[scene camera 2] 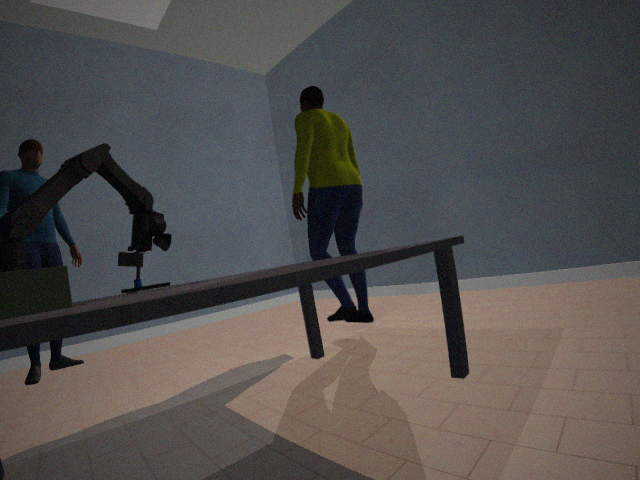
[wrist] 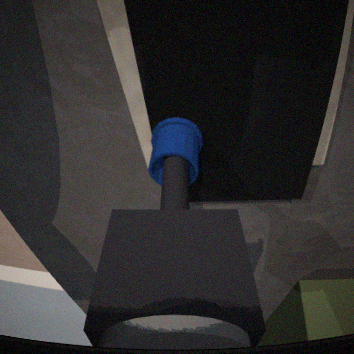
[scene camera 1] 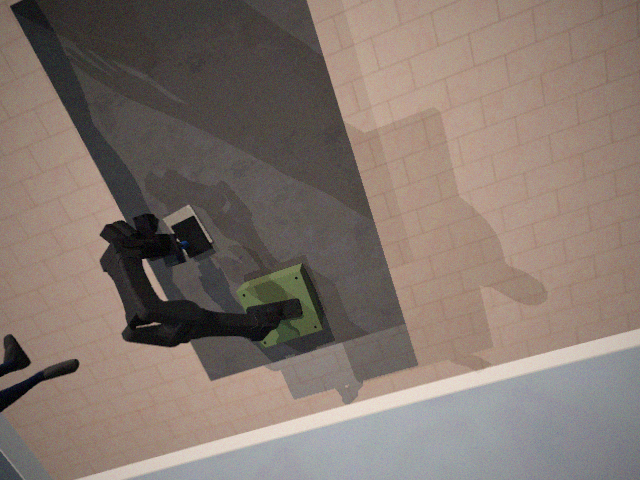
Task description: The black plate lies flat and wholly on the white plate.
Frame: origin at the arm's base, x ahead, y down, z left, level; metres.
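Seen in the pictures: hand, tool point: (wrist: 174, 134) (scene camera 1: 186, 244); arm's base, link origin: (scene camera 2: 12, 275) (scene camera 1: 274, 311).
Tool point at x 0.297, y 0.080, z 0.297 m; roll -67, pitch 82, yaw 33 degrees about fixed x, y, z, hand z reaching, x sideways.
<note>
Offsets run from my tool point to a thing's middle.
The black plate {dx +0.025, dy -0.003, dz -0.031 m} (scene camera 1: 194, 236) (wrist: 246, 88) lies flat on the white plate {dx +0.054, dy +0.006, dz -0.022 m} (scene camera 1: 177, 215) (wrist: 130, 88) near the table's left edge. White rim shows on two sides of it in the scene camera 1 view and as strips on its left and right in the wrist view. In the scene camera 2 view the black plate (scene camera 2: 151, 287) is a thin dark slab on the table. My blue suction cup (scene camera 1: 184, 245) (scene camera 2: 138, 284) (wrist: 175, 140) points straight down at the black plate's near left corner, at or just above its surface. The suction is off and the cup holds nothing.
The grey table (scene camera 1: 294, 190) (scene camera 2: 270, 281) carries the arm's green base block (scene camera 1: 290, 286) (wrist: 316, 305). A person in a yellow top (scene camera 2: 325, 157) walks on the tiled floor behind the table and casts a shadow across it.
</note>
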